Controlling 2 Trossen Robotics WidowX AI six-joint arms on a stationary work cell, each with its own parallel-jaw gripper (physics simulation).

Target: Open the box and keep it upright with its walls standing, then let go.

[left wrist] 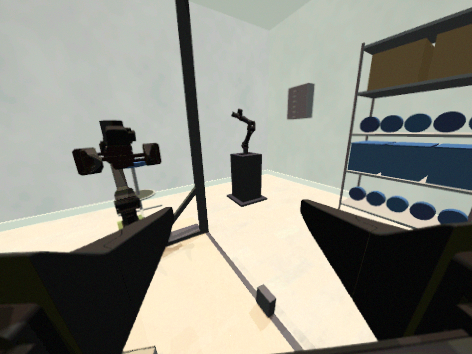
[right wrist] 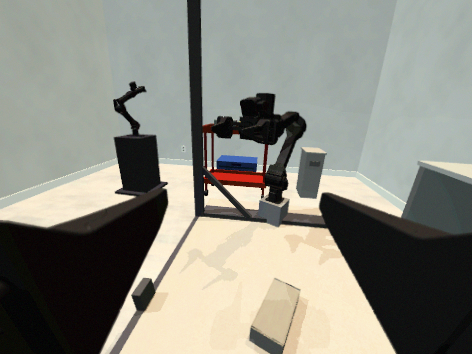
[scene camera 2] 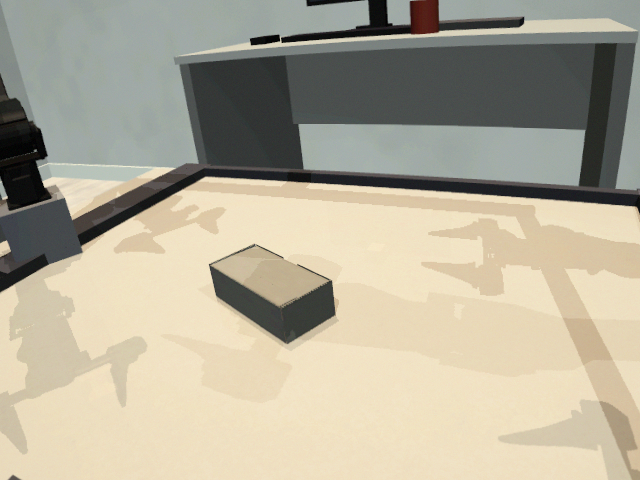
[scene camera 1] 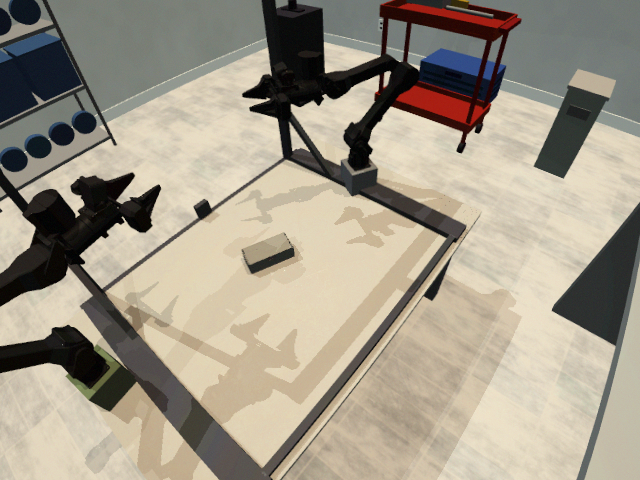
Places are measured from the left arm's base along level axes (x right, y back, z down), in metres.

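Pixels of known places: left gripper, fingertip midpoint: (left wrist: 238,209) (right wrist: 225,130) (scene camera 1: 245,102); right gripper, fingertip midpoint: (left wrist: 126,159) (right wrist: 245,197) (scene camera 1: 146,179); left arm's base, origin of the base link: (right wrist: 274,199) (scene camera 2: 28,199) (scene camera 1: 359,163); right arm's base, origin of the base link: (left wrist: 131,222) (scene camera 1: 92,370).
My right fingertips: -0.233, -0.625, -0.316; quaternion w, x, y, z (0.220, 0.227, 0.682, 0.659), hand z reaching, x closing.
For each thing: its top centre in the pictures, then the offset to it from my right fingertips, as dx, dy, dz. "spot": a spot on its surface instead. Level surfaces: height alone.
- box, middle of its top: (scene camera 2: 266,271) (right wrist: 278,306) (scene camera 1: 266,247) +0.031, +0.220, +0.366
- table, its level: dz +0.412
- dark frame rail, surface spot: (scene camera 2: 413,186) spot: -0.354, +0.360, +0.406
- small dark block, middle of its top: (right wrist: 142,286) (left wrist: 265,292) (scene camera 1: 200,203) +0.311, +0.059, +0.355
The box (scene camera 1: 267,251) (scene camera 2: 271,281) (right wrist: 276,315) sits upright and closed on the table (scene camera 1: 217,268) (scene camera 2: 155,439), with a flat tan lid and dark side walls. A short gap shows in the dark edge of its far long side in scene camera 2. A sliver of the box (left wrist: 142,350) shows in the left wrist view. My left gripper (scene camera 1: 247,101) (left wrist: 238,209) is open and empty, raised high behind the box in scene camera 1. My right gripper (scene camera 1: 146,180) (right wrist: 245,197) is open and empty, raised high to the left of the box. Neither touches the box.
A dark frame rail (scene camera 1: 361,356) (scene camera 2: 413,186) borders the table. A small dark block (scene camera 1: 202,208) (left wrist: 266,300) (right wrist: 143,294) stands at the table's edge. A dark upright post (left wrist: 192,125) (right wrist: 196,110) rises from the frame. Arm shadows lie across the table.
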